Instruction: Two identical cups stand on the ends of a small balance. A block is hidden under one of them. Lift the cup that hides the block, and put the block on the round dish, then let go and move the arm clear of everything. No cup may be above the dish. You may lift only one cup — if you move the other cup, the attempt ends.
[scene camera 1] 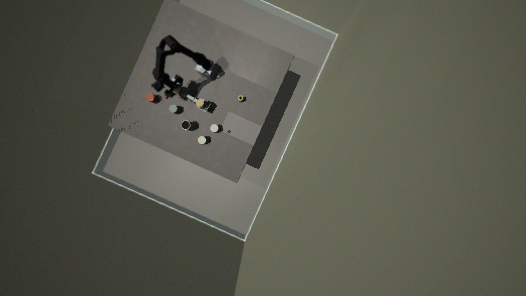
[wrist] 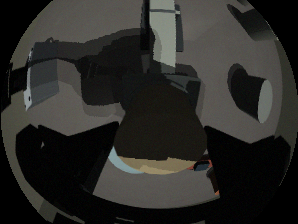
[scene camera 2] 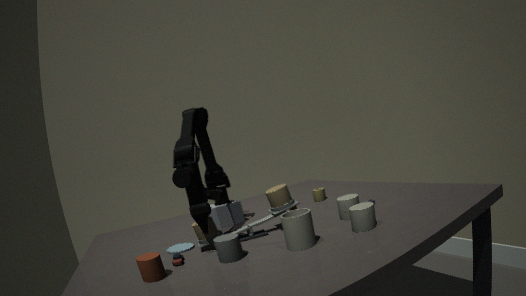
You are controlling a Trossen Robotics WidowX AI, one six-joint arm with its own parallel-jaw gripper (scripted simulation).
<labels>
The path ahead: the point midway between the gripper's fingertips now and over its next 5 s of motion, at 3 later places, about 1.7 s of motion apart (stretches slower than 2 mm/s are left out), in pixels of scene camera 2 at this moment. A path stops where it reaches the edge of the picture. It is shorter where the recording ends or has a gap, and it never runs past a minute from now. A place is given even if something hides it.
My gripper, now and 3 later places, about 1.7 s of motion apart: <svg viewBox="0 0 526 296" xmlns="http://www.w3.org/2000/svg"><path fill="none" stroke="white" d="M205 230L204 226L199 208L175 218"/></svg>
</labels>
